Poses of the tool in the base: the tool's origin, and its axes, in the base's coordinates. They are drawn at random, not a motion.
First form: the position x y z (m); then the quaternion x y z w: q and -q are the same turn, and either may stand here.
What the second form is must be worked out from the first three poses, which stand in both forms.
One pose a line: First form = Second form
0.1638, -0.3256, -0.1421, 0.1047, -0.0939, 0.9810, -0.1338 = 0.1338, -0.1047, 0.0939, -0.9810, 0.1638, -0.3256, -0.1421
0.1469, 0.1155, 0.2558, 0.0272, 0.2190, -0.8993, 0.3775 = 0.3775, 0.0272, 0.2190, -0.8993, 0.1469, 0.1155, 0.2558
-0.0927, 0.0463, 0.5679, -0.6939, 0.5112, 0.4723, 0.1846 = 0.1846, -0.6939, 0.5112, 0.4723, -0.0927, 0.0463, 0.5679
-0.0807, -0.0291, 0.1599, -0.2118, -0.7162, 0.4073, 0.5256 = 0.5256, -0.2118, -0.7162, 0.4073, -0.0807, -0.0291, 0.1599
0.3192, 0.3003, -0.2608, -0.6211, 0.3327, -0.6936, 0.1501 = 0.1501, -0.6211, 0.3327, -0.6936, 0.3192, 0.3003, -0.2608
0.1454, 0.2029, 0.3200, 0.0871, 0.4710, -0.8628, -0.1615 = 0.1615, -0.0871, -0.4710, 0.8628, 0.1454, 0.2029, 0.3200
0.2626, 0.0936, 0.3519, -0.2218, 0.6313, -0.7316, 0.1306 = 0.1306, -0.2218, 0.6313, -0.7316, 0.2626, 0.0936, 0.3519
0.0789, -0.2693, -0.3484, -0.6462, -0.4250, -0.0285, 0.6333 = 0.6333, -0.6462, -0.4250, -0.0285, 0.0789, -0.2693, -0.3484
